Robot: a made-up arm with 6 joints.
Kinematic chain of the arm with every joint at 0, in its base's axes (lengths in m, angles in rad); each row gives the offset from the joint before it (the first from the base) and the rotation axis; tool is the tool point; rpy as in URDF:
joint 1: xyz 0 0 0.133 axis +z
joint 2: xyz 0 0 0 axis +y
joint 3: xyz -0.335 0 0.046 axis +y
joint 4: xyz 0.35 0 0.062 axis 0.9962 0 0.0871
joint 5: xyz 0 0 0 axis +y
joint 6: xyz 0.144 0 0.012 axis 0.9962 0 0.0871
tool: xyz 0 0 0 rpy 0 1.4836 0
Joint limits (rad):
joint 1: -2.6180..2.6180
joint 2: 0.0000..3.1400
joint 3: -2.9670..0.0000
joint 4: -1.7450..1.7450
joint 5: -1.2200..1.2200
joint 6: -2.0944..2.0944
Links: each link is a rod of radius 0.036 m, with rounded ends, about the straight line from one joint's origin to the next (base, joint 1, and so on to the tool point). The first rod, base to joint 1, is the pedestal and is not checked.
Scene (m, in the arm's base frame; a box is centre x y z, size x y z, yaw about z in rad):
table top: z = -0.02
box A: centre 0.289 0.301 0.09 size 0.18 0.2 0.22 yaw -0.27
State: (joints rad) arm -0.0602 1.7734 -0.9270 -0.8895 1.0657 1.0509
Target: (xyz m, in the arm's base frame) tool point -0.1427 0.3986 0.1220
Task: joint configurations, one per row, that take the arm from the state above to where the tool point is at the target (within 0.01 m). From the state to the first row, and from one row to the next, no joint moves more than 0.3 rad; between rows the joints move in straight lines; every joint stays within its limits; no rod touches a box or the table.
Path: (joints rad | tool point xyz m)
1: 0.1798 1.6014 -1.0187 -1.0179 0.7968 1.0343 | 0.4538 -0.0073 0.2299
2: 0.4198 1.4293 -1.1103 -1.1464 0.5279 1.0176 | 0.4513 0.1283 0.3623
3: 0.6598 1.2573 -1.2020 -1.2748 0.2590 1.0010 | 0.3643 0.2371 0.5019
4: 0.8998 1.0852 -1.2936 -1.4032 -0.0099 0.9843 | 0.2183 0.2763 0.6260
5: 1.1398 0.9132 -1.3853 -1.5316 -0.2787 0.9677 | 0.0615 0.2274 0.7157
6: 1.3590 1.1259 -1.2921 -1.2506 0.0025 0.9885 | 0.0791 0.3637 0.6102
7: 1.5781 1.3387 -1.1990 -0.9695 0.2838 1.0093 | 0.0305 0.4603 0.4518
8: 1.7972 1.5514 -1.1058 -0.6885 0.5650 1.0301 | -0.0584 0.4739 0.2749
9: 2.0164 1.7642 -1.0127 -0.4074 0.8463 1.0509 | -0.1427 0.3986 0.1220

